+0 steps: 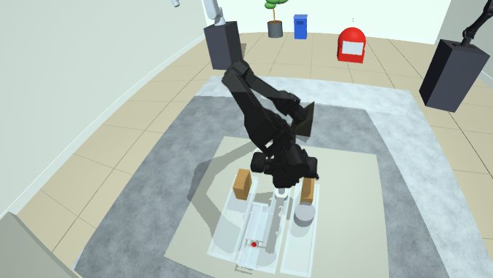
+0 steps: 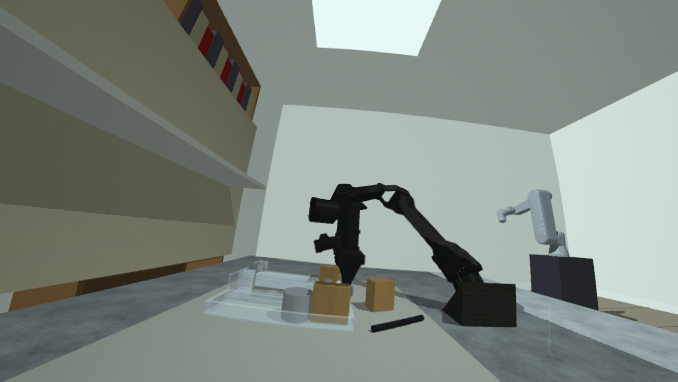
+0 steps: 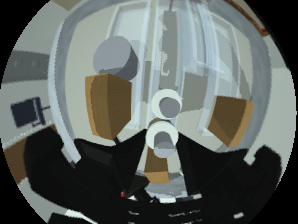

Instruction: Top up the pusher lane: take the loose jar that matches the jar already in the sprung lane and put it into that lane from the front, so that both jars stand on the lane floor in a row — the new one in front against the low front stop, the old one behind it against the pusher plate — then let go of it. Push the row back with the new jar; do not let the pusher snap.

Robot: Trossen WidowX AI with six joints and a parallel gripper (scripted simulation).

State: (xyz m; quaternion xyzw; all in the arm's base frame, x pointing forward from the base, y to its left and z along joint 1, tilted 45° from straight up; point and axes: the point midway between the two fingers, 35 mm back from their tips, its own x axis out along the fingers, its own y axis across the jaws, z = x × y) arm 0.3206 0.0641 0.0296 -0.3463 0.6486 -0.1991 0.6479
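Now: gripper tip 13 cm past the black rod, 6 cm to the right of it and 4 cm above it. The rest, counted from my gripper tip: red dot (23 cm ahead, 2 cm above); clear pusher lane (16 cm ahead, 3 cm below).
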